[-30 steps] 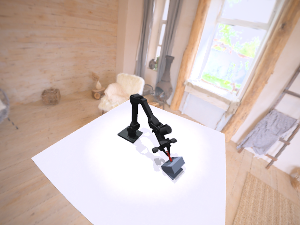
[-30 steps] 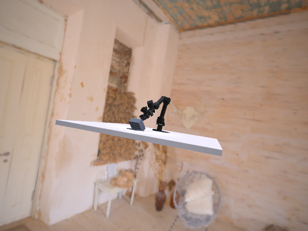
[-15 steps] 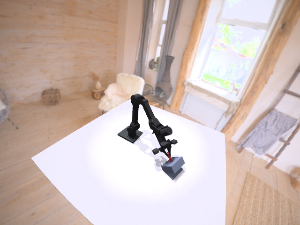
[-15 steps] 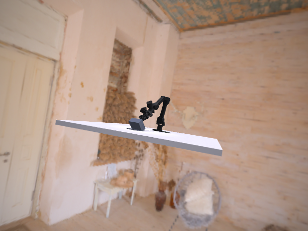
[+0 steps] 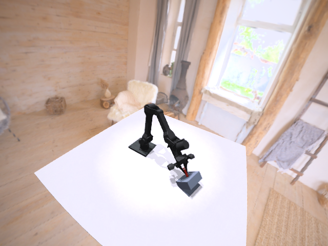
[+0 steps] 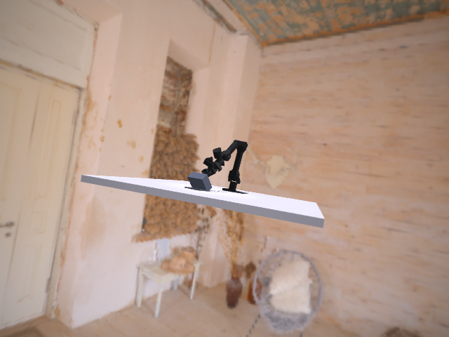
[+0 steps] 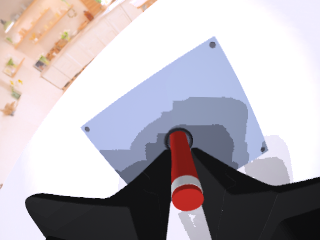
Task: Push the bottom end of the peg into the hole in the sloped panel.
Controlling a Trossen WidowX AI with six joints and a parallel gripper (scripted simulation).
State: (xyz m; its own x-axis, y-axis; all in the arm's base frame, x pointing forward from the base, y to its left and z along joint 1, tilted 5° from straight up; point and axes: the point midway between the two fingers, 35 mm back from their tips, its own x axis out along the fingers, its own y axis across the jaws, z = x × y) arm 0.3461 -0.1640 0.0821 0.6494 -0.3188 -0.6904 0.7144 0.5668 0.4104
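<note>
The grey sloped panel is 30 mm below my gripper tip, 30 mm ahead of it and 20 mm to the right of it. The rest, counted from my gripper tip: red peg 10 mm to the left, 10 mm behind, 10 mm above.
</note>
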